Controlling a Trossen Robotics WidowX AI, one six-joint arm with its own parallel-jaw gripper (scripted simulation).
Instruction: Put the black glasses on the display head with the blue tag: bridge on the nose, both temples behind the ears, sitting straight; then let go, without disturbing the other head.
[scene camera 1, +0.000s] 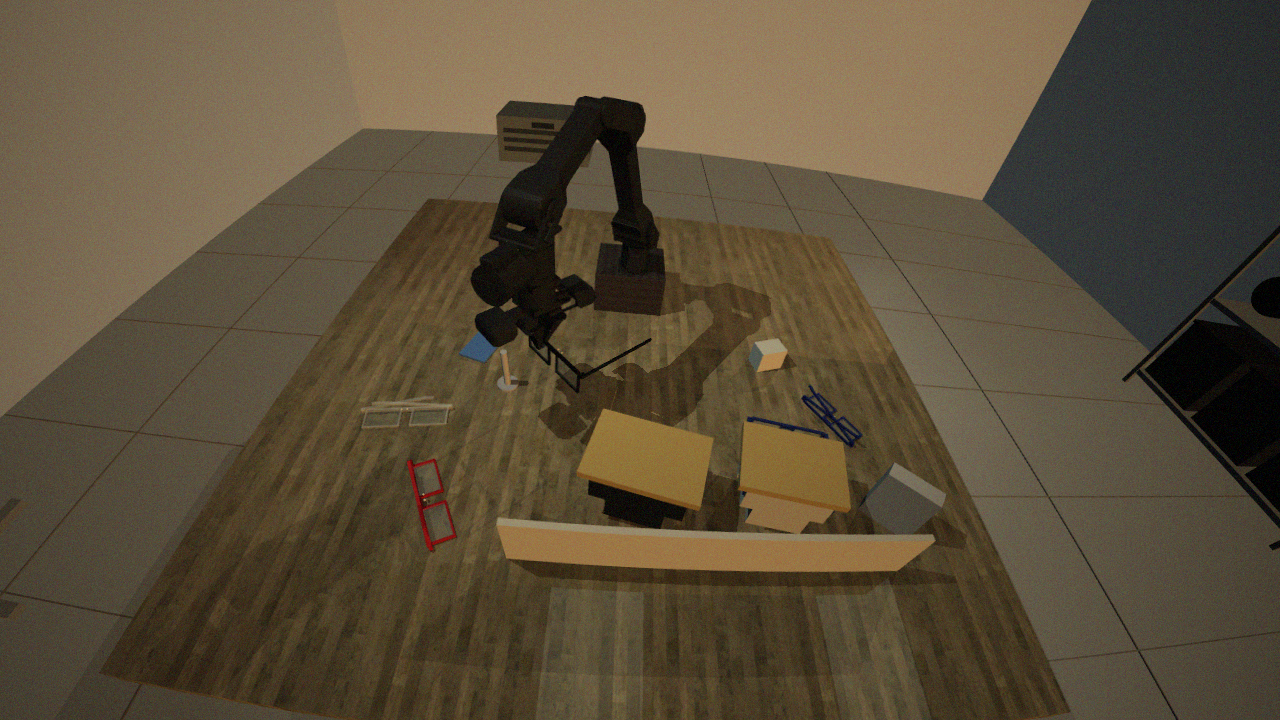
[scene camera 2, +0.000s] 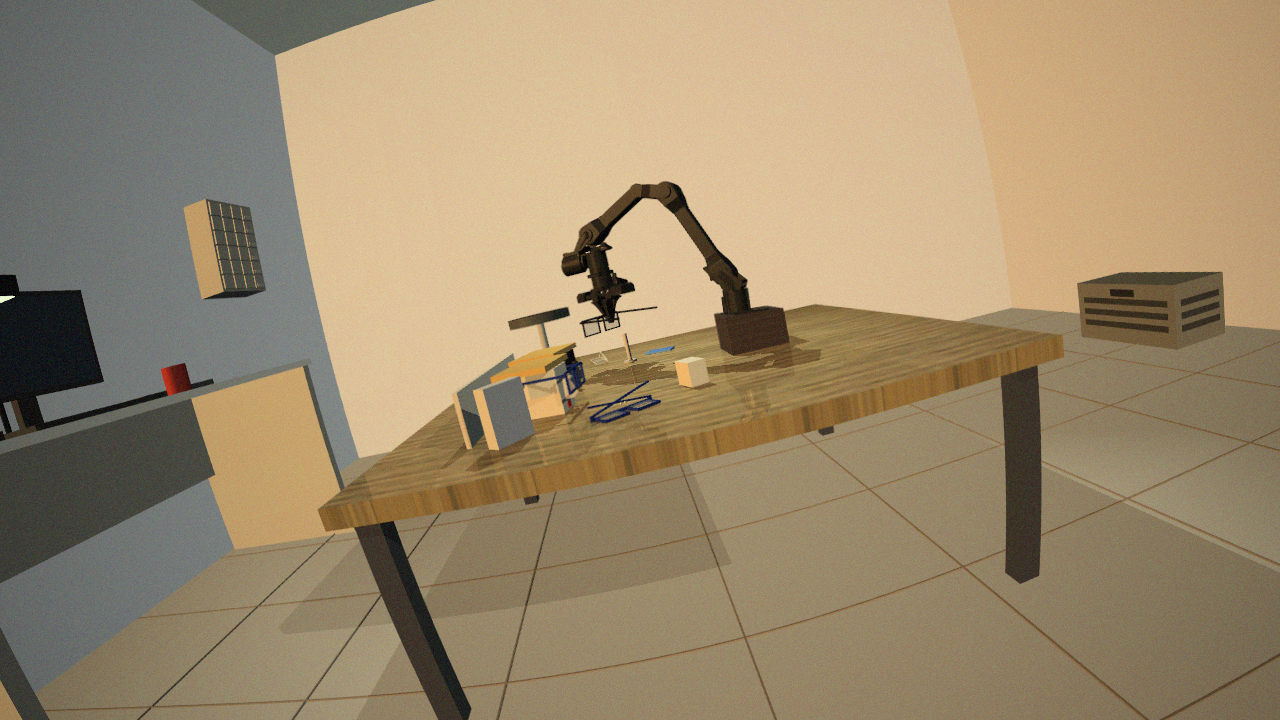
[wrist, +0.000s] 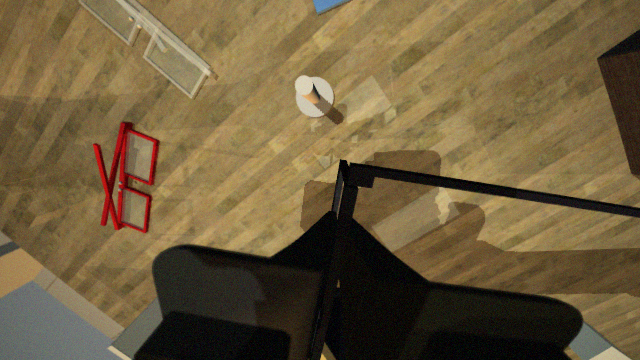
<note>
In view: my gripper (scene camera 1: 539, 347), a grey box (scene camera 1: 902, 502) and a small cube (scene camera 1: 769, 354).
The grey box is seen too in scene camera 2 (scene camera 2: 503, 409). The small cube also shows in scene camera 2 (scene camera 2: 692, 371). My gripper also shows in scene camera 2 (scene camera 2: 611, 322) and in the wrist view (wrist: 336, 219). The wrist view misses the grey box: it is out of frame.
</note>
